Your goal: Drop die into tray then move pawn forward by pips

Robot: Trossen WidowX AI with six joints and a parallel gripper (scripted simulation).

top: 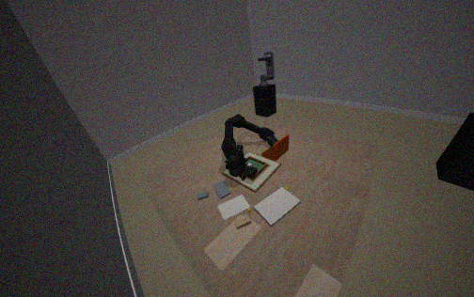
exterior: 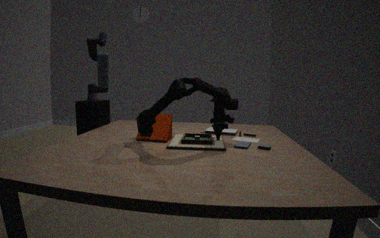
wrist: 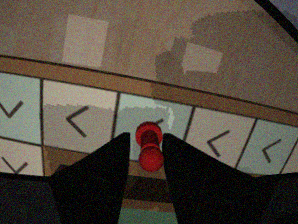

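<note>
The green dice tray lies 11 cm behind my gripper tip, 4 cm to the right of it and 1 cm below it. Round my gripper tip: white die 11 cm behind, 5 cm to the right, 1 cm above; then red pawn 1 cm above.
</note>
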